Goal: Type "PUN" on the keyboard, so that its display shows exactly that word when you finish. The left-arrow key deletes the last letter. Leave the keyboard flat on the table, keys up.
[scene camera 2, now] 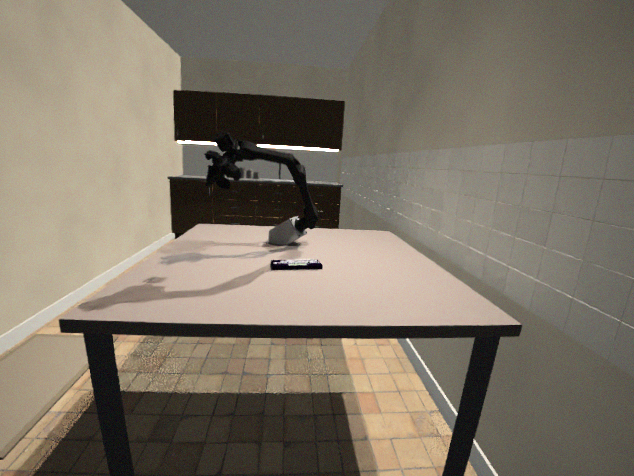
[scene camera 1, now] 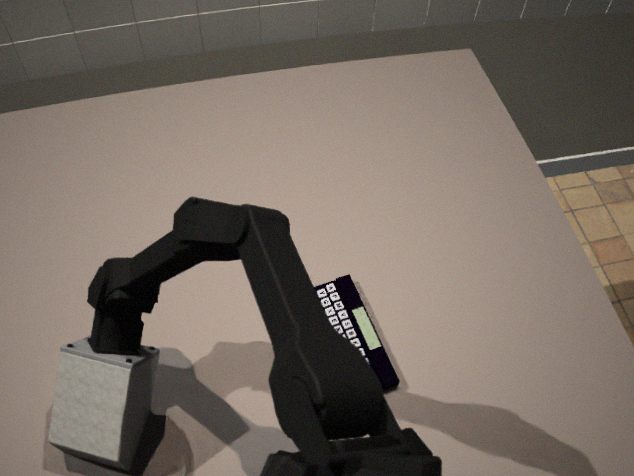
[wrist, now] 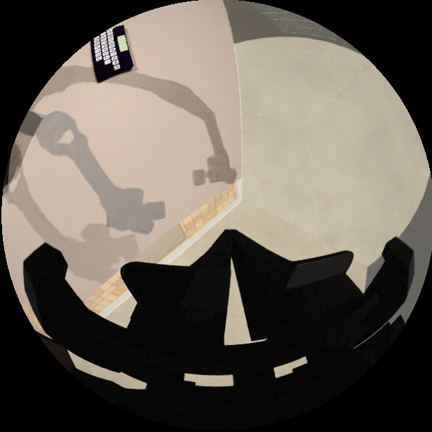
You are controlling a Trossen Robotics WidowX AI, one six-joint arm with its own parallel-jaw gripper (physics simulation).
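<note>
A dark keyboard (scene camera 1: 376,363) (scene camera 2: 296,264) (wrist: 112,54) with white keys lies flat on the table, keys up. Its pale green display (scene camera 1: 366,328) (wrist: 123,43) shows no letters that I can read. In scene camera 1 the arm covers part of the keys. My gripper (wrist: 229,234) is shut and empty, its fingertips meeting in the wrist view. In scene camera 2 the arm's front end hangs high above the table, to the left of the keyboard and well apart from it. In scene camera 1 the fingertips do not show.
The arm's pale base block (scene camera 1: 89,404) (scene camera 2: 283,233) stands on the pinkish table (scene camera 1: 409,153) (scene camera 2: 358,302) (wrist: 165,30). Shadows of the arm fall across the table top. Walls stand along both sides, and dark kitchen cabinets (scene camera 2: 256,120) are at the back.
</note>
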